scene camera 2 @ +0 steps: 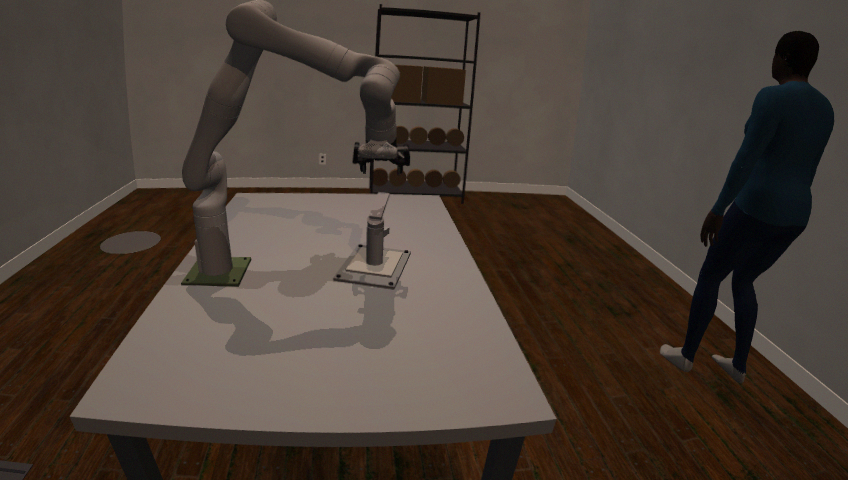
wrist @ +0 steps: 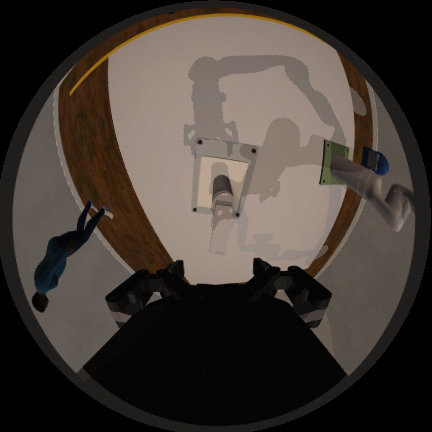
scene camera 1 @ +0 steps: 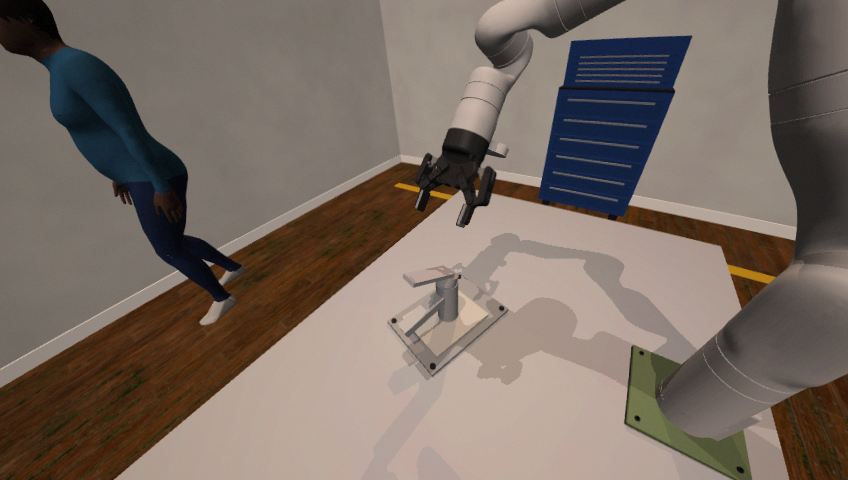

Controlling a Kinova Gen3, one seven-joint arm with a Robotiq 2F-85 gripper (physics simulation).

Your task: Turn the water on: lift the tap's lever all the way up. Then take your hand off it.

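Places are measured from the arm's base along level axes (x ahead, y left, z up), in metres.
Pixels of known places: gripper, fingertip midpoint: (scene camera 2: 381,172) (wrist: 217,267) (scene camera 1: 438,218); arm's base at its link origin: (scene camera 2: 217,268) (wrist: 336,166) (scene camera 1: 685,407).
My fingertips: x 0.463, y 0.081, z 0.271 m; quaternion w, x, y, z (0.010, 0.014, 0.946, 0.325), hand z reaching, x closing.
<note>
Ahead of a thing's pixels: the offset from my fingertips to its top centre. Level surfaces: height alone.
The tap's grey body {dx -0.012, dy -0.002, dz -0.155 m} (scene camera 1: 447,304) (scene camera 2: 374,245) (wrist: 221,186) stands upright on its base plate (scene camera 1: 412,352) (scene camera 2: 364,280) (wrist: 195,187). Its flat, light lever {dx -0.003, dy +0.040, dz -0.084 m} (scene camera 1: 423,277) (scene camera 2: 381,205) (wrist: 218,235) sits on top and slants upward from the body towards its free end; whether it is at its upper stop I cannot tell. The spout {dx +0.003, dy +0.067, dz -0.180 m} (scene camera 1: 425,319) shows below the lever in scene camera 1. My gripper (scene camera 1: 442,213) (scene camera 2: 381,170) (wrist: 217,267) is wide open and empty. It hangs above the lever, with a clear gap between its fingertips and the lever.
The tap's plate lies on the white table {dz -0.279 m} (scene camera 1: 285,410) (scene camera 2: 321,386) (wrist: 150,100). The arm's green base plate (scene camera 1: 643,386) (scene camera 2: 243,270) (wrist: 327,175) is fixed to the same table. A person (scene camera 1: 113,113) (scene camera 2: 773,154) (wrist: 54,260) is beside the table. A blue cabinet (scene camera 1: 601,130) and a shelf rack (scene camera 2: 473,77) stand farther off.
</note>
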